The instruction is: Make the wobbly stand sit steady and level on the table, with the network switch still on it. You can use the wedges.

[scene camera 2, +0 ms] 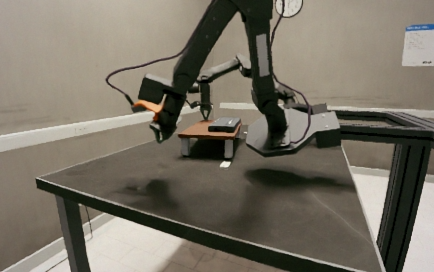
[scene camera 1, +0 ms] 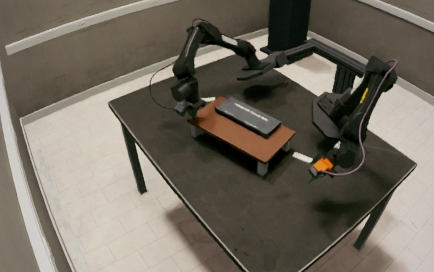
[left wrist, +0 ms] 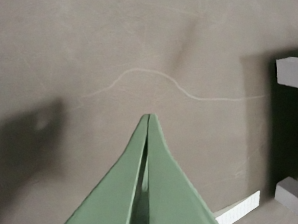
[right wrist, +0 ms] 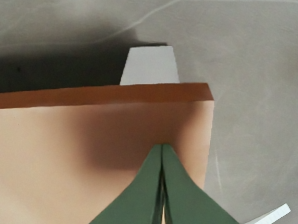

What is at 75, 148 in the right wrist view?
A brown stand.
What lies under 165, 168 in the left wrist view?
My left gripper.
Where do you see a brown stand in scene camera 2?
199, 130
